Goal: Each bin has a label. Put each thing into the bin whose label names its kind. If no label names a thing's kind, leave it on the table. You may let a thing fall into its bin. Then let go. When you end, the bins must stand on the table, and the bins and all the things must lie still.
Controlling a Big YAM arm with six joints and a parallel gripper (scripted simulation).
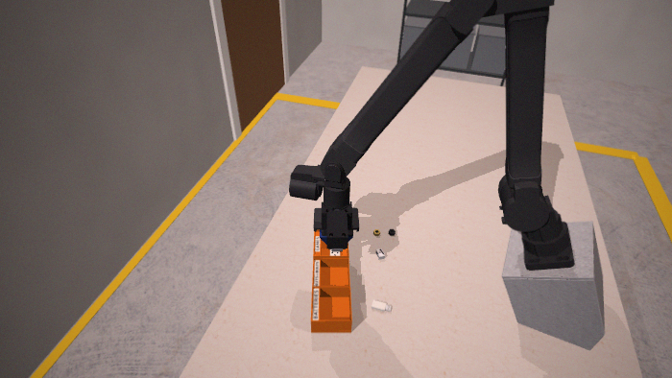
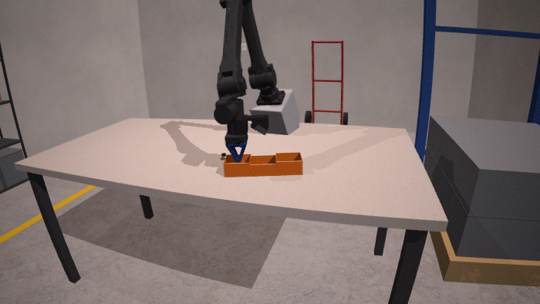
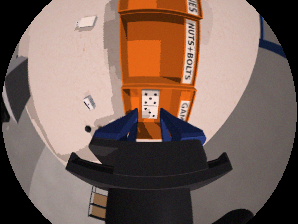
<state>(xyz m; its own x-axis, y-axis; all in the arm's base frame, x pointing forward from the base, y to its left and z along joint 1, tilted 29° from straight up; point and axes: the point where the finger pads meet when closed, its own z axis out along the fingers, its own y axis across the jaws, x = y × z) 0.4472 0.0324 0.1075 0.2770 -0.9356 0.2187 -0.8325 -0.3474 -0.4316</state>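
Now: the white domino 3 cm below my hand. The rest, counted from my hand: grey thing (10 cm behind, 4 cm to the right, 3 cm below); then orange three-compartment bin (1 cm behind, 8 cm to the left, 2 cm below); then brass nut (8 cm behind, 10 cm to the right, 4 cm below).
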